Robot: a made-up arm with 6 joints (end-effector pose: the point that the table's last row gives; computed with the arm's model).
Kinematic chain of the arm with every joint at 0, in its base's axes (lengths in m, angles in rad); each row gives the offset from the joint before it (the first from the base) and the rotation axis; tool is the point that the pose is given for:
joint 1: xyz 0 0 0.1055 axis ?
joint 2: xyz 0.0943 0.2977 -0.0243 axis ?
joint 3: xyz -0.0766 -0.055 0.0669 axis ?
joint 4: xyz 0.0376 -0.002 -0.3 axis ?
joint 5: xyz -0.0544 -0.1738 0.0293 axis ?
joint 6: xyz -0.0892 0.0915 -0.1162 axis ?
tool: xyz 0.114 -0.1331 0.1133
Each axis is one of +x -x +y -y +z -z.
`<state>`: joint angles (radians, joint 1 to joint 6).
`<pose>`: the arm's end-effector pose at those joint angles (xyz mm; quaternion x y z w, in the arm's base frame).
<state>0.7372 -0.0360 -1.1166 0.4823 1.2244 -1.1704</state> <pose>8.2 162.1 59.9 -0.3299 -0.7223 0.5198 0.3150</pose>
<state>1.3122 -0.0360 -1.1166 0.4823 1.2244 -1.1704</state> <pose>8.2 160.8 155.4 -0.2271 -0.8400 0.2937 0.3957</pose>
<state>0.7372 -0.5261 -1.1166 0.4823 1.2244 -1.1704</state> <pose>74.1 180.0 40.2 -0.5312 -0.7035 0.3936 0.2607</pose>
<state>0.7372 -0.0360 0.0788 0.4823 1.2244 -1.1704</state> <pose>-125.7 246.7 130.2 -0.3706 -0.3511 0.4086 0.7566</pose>
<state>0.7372 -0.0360 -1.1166 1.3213 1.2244 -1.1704</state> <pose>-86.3 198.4 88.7 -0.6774 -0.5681 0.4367 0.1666</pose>
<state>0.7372 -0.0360 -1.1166 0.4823 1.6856 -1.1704</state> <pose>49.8 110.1 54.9 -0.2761 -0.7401 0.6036 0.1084</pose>
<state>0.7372 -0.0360 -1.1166 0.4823 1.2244 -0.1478</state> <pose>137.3 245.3 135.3 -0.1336 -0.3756 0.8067 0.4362</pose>
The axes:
joint 1: +x
joint 2: +y
joint 3: -z
joint 4: -x
joint 5: +z
joint 6: +x

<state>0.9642 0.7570 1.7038 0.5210 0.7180 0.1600</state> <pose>-180.1 82.6 323.5 0.1598 0.6488 -0.1494 0.7289</pose>
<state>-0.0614 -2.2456 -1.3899 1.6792 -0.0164 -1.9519</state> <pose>368.8 258.6 209.0 0.1580 0.1284 0.7386 0.6427</pose>
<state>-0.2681 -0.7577 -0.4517 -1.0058 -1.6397 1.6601</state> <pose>352.7 164.4 -458.2 0.8429 -0.2331 -0.3065 0.3759</pose>
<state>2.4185 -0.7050 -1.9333 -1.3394 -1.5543 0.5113</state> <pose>344.2 144.2 497.3 0.9125 0.0953 0.3101 0.2491</pose>
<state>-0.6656 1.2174 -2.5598 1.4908 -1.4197 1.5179</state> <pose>78.5 250.4 -244.7 0.7688 0.0774 0.2144 0.5974</pose>
